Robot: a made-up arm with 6 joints. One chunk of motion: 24 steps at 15 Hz.
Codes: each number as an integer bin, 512 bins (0 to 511) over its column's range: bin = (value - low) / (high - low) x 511, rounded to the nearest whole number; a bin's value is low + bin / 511 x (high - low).
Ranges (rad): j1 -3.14..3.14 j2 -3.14..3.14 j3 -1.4..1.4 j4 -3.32..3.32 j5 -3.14..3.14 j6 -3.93..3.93
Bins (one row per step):
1: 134 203 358 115 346 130
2: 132 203 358 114 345 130
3: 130 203 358 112 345 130
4: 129 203 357 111 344 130
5: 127 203 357 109 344 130
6: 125 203 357 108 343 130
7: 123 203 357 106 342 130
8: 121 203 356 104 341 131
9: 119 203 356 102 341 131
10: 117 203 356 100 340 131
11: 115 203 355 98 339 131
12: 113 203 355 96 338 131
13: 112 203 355 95 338 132
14: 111 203 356 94 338 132
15: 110 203 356 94 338 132
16: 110 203 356 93 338 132
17: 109 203 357 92 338 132
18: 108 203 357 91 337 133
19: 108 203 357 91 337 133
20: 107 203 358 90 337 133
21: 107 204 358 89 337 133
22: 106 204 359 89 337 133
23: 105 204 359 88 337 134
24: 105 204 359 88 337 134
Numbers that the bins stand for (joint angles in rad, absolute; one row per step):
1: -1.4932 -0.6452 0.5616 -1.8257 1.1122 -1.9304
2: -1.5178 -0.6452 0.5616 -1.8387 1.0999 -1.9304
3: -1.5423 -0.6452 0.5616 -1.8647 1.0999 -1.9304
4: -1.5546 -0.6452 0.5562 -1.8777 1.0876 -1.9304
5: -1.5792 -0.6452 0.5562 -1.9036 1.0876 -1.9304
6: -1.6038 -0.6452 0.5562 -1.9166 1.0753 -1.9304
7: -1.6284 -0.6452 0.5562 -1.9426 1.0631 -1.9304
8: -1.6530 -0.6452 0.5507 -1.9686 1.0508 -1.9150
9: -1.6775 -0.6452 0.5507 -1.9946 1.0508 -1.9150
10: -1.7021 -0.6452 0.5507 -2.0206 1.0385 -1.9150
11: -1.7267 -0.6452 0.5452 -2.0466 1.0262 -1.9150
12: -1.7513 -0.6452 0.5452 -2.0726 1.0139 -1.9150
13: -1.7636 -0.6452 0.5452 -2.0856 1.0139 -1.8996
14: -1.7759 -0.6452 0.5507 -2.0986 1.0139 -1.8996
15: -1.7881 -0.6452 0.5507 -2.0986 1.0139 -1.8996
16: -1.7881 -0.6452 0.5507 -2.1115 1.0139 -1.8996
17: -1.8004 -0.6452 0.5562 -2.1245 1.0139 -1.8996
18: -1.8127 -0.6452 0.5562 -2.1375 1.0016 -1.8842
19: -1.8127 -0.6452 0.5562 -2.1375 1.0016 -1.8842
20: -1.8250 -0.6452 0.5616 -2.1505 1.0016 -1.8842
21: -1.8250 -0.6329 0.5616 -2.1635 1.0016 -1.8842
22: -1.8373 -0.6329 0.5671 -2.1635 1.0016 -1.8842
23: -1.8496 -0.6329 0.5671 -2.1765 1.0016 -1.8689
24: -1.8496 -0.6329 0.5671 -2.1765 1.0016 -1.8689

